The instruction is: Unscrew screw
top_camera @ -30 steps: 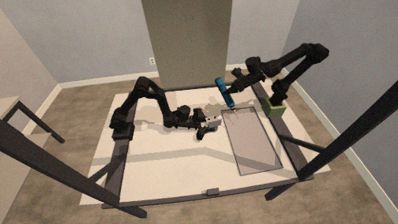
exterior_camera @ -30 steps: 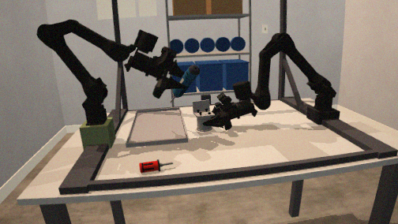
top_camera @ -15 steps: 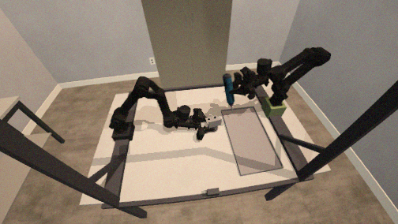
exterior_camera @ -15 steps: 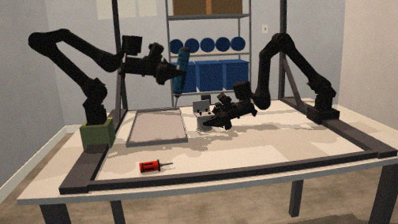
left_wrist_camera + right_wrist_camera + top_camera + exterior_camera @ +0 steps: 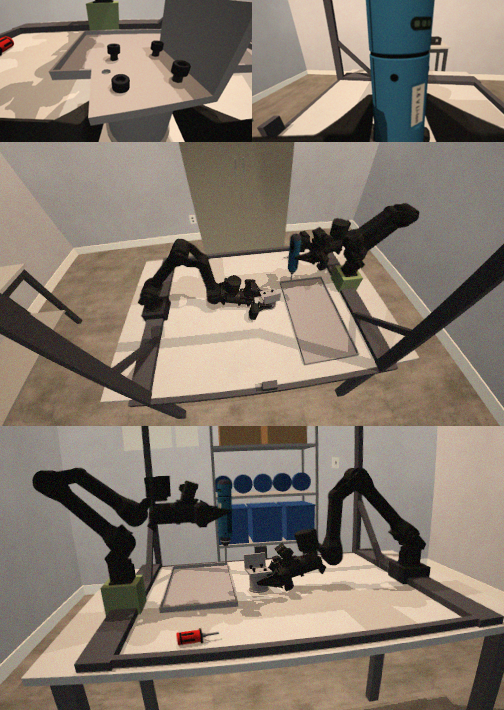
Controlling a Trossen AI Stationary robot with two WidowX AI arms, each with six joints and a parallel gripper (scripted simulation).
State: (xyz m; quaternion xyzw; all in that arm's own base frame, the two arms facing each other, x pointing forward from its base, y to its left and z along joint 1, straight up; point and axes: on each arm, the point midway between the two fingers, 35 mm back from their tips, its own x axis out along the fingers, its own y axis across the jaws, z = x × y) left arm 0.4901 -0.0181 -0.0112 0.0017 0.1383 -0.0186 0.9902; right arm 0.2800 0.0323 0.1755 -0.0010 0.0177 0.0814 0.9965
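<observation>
The joint module is 3 cm to the right of my left hand and 1 cm below it. The rest, counted from my left hand: red-handled hand screwdriver (29 cm ahead, 23 cm to the right, 3 cm below); then shallow grey tray (21 cm to the right, 10 cm behind, 3 cm below); then grey L-shaped bracket (3 cm to the right, 3 cm above).
</observation>
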